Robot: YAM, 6 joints.
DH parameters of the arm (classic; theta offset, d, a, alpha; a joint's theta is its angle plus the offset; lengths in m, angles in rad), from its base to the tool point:
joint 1: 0 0.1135 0.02 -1.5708
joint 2: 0 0 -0.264 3.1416
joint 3: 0.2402 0 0.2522 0
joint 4: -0.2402 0 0.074 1.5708
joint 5: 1.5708 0 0 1.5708
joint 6: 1.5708 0.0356 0 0
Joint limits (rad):
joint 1: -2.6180..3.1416
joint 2: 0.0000..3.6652
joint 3: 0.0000..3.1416
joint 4: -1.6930..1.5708
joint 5: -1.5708..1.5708
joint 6: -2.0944..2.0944
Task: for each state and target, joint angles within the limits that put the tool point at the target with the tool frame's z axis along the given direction. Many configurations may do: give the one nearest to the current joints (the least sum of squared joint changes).
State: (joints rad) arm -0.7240 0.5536 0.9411 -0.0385 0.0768 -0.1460
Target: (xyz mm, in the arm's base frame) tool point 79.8 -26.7 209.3 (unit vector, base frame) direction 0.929 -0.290 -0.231
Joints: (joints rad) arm -0.3371 0.0022 0.2603 -0.4913 -0.0336 -0.1460
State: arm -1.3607 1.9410 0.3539 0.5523 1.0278 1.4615
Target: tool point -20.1 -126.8 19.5 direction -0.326 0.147 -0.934
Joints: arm -1.6350 1.8008 0.2382 -0.1420 0.3413 1.4615
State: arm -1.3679 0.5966 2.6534 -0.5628 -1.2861 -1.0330
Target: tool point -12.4 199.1 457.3 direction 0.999 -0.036 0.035
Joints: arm -1.3359 0.3306 1.8597 -1.3990 -1.2977 -1.0330
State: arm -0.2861 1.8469 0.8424 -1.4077 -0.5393 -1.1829
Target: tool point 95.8 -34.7 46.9 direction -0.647 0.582 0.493
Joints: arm -0.4364 2.6550 0.6096 -1.6309 -0.2568 -1.1829
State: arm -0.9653 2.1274 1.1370 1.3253 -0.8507 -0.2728
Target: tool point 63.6 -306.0 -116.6 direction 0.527 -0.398 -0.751
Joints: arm -1.4183 2.7059 0.8809 0.8167 -0.4785 -0.2728
